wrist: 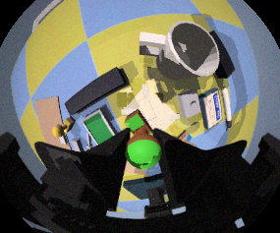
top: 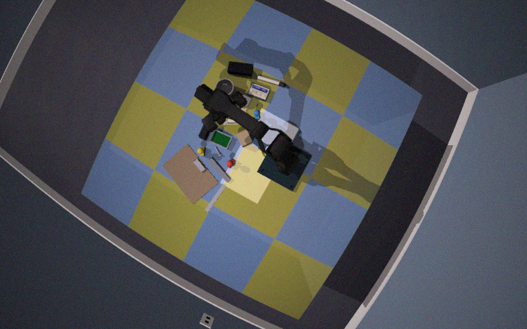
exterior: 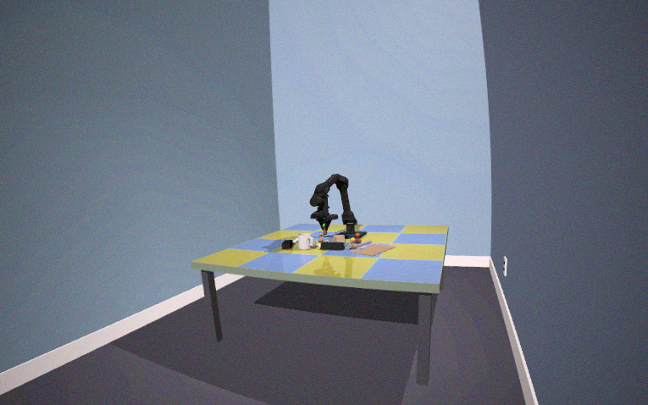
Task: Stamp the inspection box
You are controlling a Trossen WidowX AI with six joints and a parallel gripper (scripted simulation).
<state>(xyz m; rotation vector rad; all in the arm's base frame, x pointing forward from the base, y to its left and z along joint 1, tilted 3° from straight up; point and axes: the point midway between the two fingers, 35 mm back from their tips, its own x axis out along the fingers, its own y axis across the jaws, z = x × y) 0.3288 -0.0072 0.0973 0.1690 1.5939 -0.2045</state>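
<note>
Right now my gripper tip is 10 mm past the cream card, 20 mm to the left of it and 100 mm above it. The rest, counted from my gripper tip: long black box: 60 mm ahead, 80 mm to the left, 80 mm below; green-knobbed stamp: right at my gripper tip; mug: 90 mm ahead, 80 mm to the right, 60 mm below.
</note>
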